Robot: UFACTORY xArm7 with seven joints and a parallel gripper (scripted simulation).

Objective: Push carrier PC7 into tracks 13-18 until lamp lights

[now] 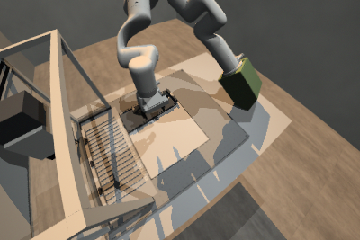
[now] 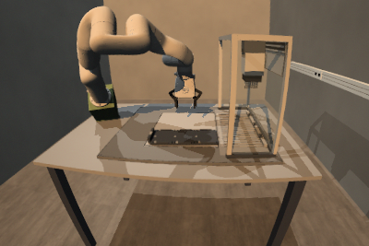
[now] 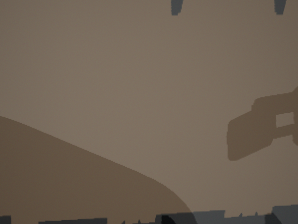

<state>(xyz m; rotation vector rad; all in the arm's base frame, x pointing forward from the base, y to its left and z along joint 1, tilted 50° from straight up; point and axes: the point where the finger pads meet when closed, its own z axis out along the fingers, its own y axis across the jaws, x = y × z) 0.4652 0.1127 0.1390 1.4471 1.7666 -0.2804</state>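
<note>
My gripper is now 110 mm to the left of the carrier PC7 and 110 mm above it.
</note>
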